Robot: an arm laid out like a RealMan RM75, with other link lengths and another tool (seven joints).
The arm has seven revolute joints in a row. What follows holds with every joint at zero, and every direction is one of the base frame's.
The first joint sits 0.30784 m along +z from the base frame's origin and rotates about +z.
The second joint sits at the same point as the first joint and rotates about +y.
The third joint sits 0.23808 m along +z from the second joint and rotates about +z.
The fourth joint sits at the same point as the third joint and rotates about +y.
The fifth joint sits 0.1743 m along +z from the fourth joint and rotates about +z.
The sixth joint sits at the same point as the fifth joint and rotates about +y.
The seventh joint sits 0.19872 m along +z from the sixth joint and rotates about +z.
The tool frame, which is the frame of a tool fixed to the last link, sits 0.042 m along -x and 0.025 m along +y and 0.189 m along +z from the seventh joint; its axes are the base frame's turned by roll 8.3, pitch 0 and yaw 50.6 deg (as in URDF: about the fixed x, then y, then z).
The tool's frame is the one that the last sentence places.
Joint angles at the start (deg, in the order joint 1, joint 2, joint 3, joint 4, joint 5, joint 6, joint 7): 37.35 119.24 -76.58 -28.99 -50.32 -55.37 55.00
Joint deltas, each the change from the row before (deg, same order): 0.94 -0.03 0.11 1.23 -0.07 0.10 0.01; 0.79 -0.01 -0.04 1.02 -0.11 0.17 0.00; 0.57 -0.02 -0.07 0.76 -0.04 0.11 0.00; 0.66 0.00 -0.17 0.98 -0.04 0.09 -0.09
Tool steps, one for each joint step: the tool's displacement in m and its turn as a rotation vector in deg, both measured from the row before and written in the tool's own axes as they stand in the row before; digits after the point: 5 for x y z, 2 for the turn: 0.00286 -0.00138 0.00330 0.28 0.52 0.20; 0.00364 -0.00142 0.00305 0.30 0.57 0.07; 0.00272 -0.00105 0.00215 0.22 0.43 0.06; 0.00441 -0.00144 0.00251 0.27 0.61 0.01
